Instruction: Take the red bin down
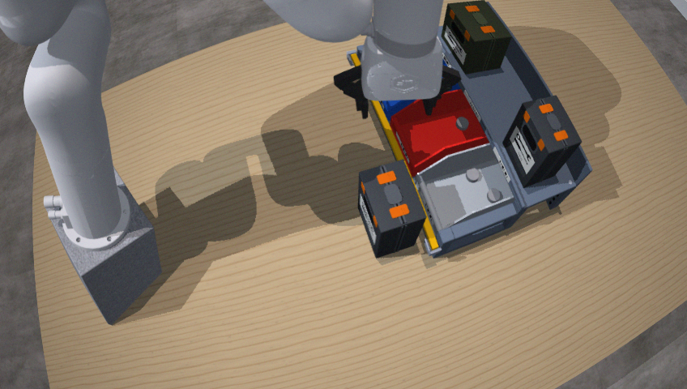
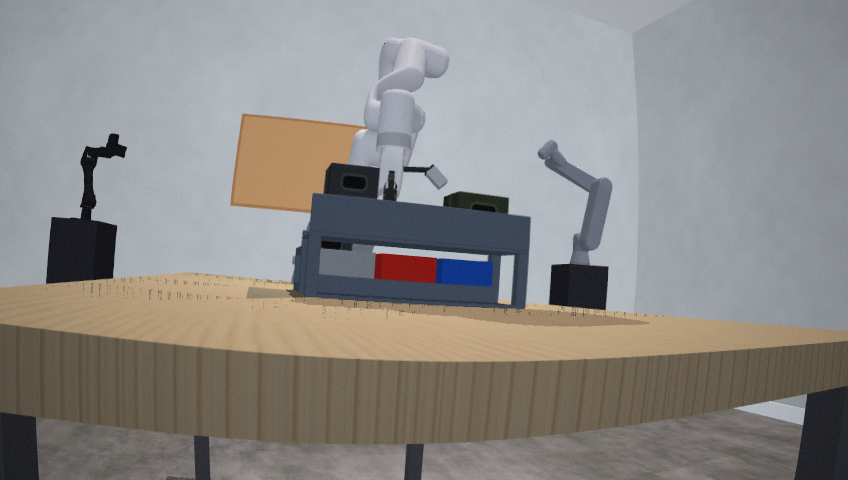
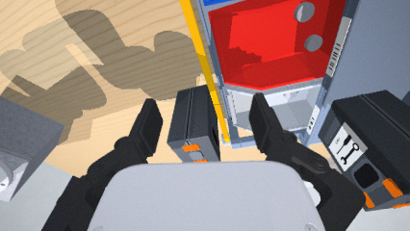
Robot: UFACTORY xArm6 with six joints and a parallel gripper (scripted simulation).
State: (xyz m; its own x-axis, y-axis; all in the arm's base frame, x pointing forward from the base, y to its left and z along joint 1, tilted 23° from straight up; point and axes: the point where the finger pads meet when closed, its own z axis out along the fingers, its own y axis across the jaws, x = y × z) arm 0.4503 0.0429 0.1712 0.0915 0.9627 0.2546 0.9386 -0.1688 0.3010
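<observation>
Now: the yellow rail 10 cm below my hand. Round my hand: grey bin: 12 cm below, 12 cm ahead, 10 cm to the right; then blue bin: 12 cm to the left, 12 cm below, 9 cm ahead; then red bin: 12 cm below, 10 cm ahead, 1 cm to the left.
</observation>
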